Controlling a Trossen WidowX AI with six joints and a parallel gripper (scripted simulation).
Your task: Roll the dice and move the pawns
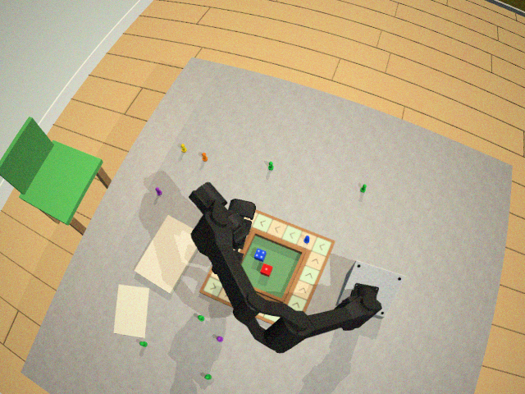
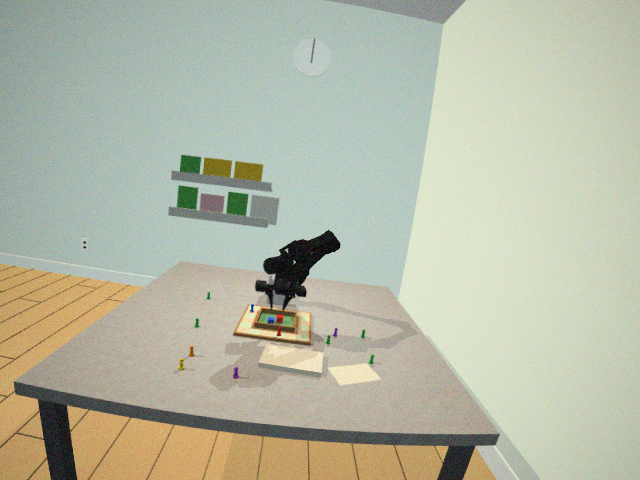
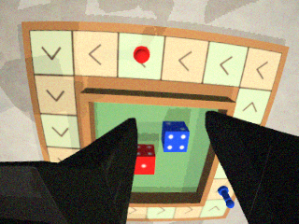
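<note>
The red pawn lies 7 cm below my gripper tip, 3 cm ahead of it and 1 cm to the left of it. From my gripper tip the other things lie so: blue die 7 cm below, 5 cm behind, 2 cm to the right; green tray 9 cm below, 8 cm behind, 1 cm to the left; blue pawn 17 cm behind, 9 cm to the right, 7 cm below.
</note>
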